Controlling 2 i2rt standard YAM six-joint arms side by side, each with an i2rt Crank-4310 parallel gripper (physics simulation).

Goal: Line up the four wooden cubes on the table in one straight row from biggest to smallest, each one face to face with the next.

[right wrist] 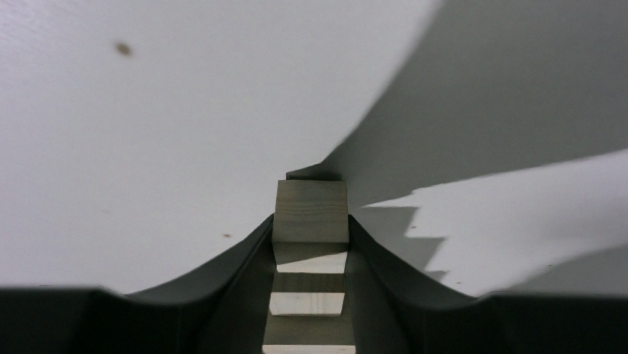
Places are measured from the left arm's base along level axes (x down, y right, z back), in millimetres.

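Where they show: right gripper, between the fingertips: (311, 219).
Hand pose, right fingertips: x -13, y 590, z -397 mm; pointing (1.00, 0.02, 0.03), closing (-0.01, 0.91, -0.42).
Things, the pixels of their centre, and the offset from my right fingertips. Level surfaces: height alone.
- small wooden cube, middle of its body: (311, 227) dx -5, dy -1, dz -2 mm
- second wooden cube, middle of its body: (306, 269) dx -6, dy +15, dz +40 mm
- third wooden cube, middle of its body: (310, 308) dx -13, dy +37, dz +80 mm
- white table top, height of its surface: dx +13 mm
A small wooden cube (310, 211) is between the fingertips of my right gripper (311, 219), with a fingertip against each side. My right gripper is shut on this cube. The cube is upright, at or very near the table top; a thin dark shadow lies along its far edge, and I cannot tell if there is a gap below it. Below it in the view, between the fingers, parts of a second wooden cube (307, 303) and a third wooden cube (309, 329) show in line with it. The fingers hide their sides, and whether the faces touch is unclear. The fourth cube and my left gripper do not show.
The white table top (175, 125) has small brown specks. A broad shadow (500, 100) stretches from the held cube to the upper right, and a stepped shadow (395, 225) lies just right of the fingers.
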